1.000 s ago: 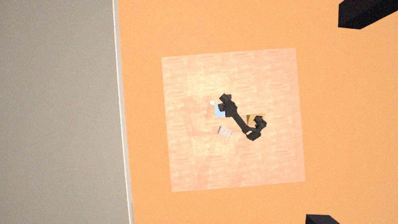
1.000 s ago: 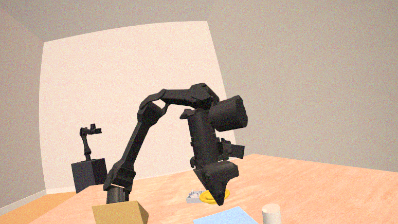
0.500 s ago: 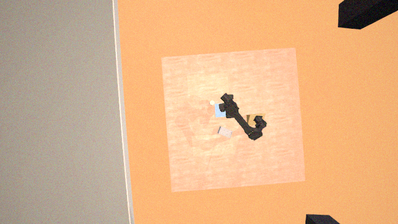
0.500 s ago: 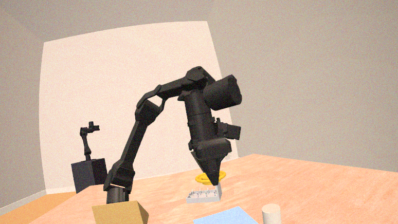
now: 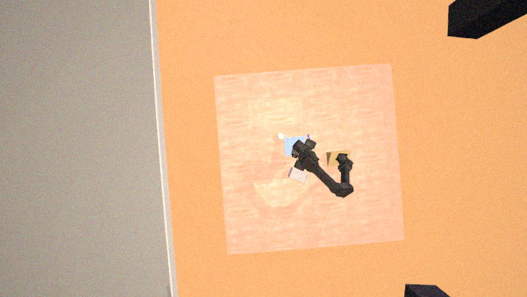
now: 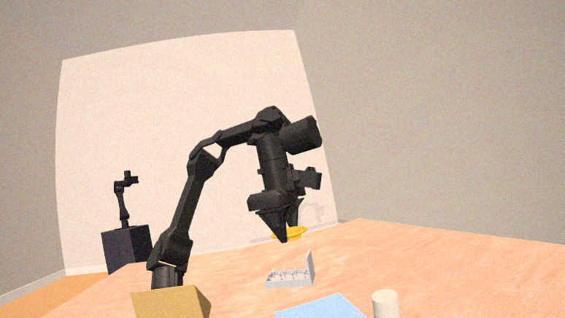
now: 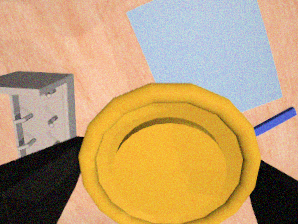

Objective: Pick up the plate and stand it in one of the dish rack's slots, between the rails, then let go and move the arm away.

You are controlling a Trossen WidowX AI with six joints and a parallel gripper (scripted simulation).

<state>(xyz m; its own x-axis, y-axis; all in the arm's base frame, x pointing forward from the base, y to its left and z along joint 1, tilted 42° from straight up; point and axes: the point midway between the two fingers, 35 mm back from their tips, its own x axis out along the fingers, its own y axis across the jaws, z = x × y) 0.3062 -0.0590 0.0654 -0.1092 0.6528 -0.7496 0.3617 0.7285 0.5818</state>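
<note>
My gripper tip is 10 mm past the grey dish rack, 150 mm to the right of it and 140 mm above it. From my gripper tip the other things lie so: blue spoon 80 mm behind, 100 mm to the right, 160 mm below; then yellow plate 10 mm above; then light blue mat 20 mm ahead, 50 mm to the right, 160 mm below.
</note>
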